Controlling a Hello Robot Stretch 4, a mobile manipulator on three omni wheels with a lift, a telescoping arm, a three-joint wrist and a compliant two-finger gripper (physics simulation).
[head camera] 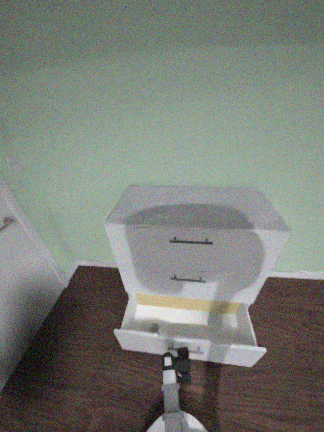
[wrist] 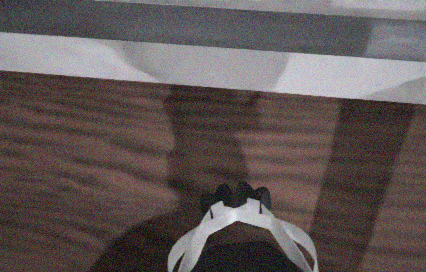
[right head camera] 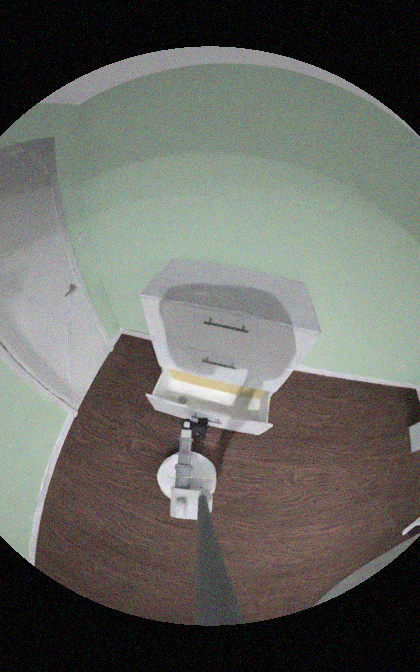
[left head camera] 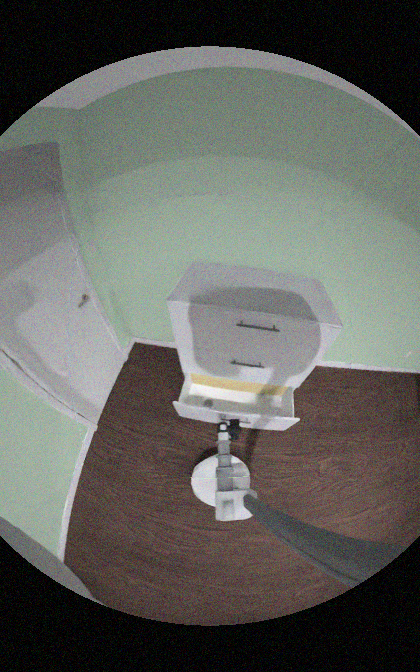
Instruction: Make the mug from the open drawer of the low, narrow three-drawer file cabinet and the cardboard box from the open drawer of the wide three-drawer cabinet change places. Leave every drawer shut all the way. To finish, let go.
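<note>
The wide three-drawer cabinet (head camera: pixel 150 260) (left head camera: pixel 210 340) (right head camera: pixel 182 335) stands against the wall. Its upper two drawers are shut, and its bottom drawer (head camera: pixel 145 342) (left head camera: pixel 192 411) (right head camera: pixel 167 406) is partly open. A small grey object (head camera: pixel 155 327) (left head camera: pixel 208 402) (right head camera: pixel 183 399) lies in the drawer's left part, perhaps the mug; it is too blurred to tell. My gripper (wrist: pixel 234 197) is shut, with nothing seen between its fingertips. It is low in front of the drawer, near the grey handle bar (wrist: pixel 200 30). The cardboard box and the low, narrow cabinet cannot be made out.
A white door with a handle (head camera: pixel 7 222) (left head camera: pixel 84 300) (right head camera: pixel 71 289) is at the left. A pale object (right head camera: pixel 415 437) shows at the right edge of the right head view. My round white base (left head camera: pixel 202 480) (right head camera: pixel 167 475) stands on the dark wooden floor in front of the cabinet.
</note>
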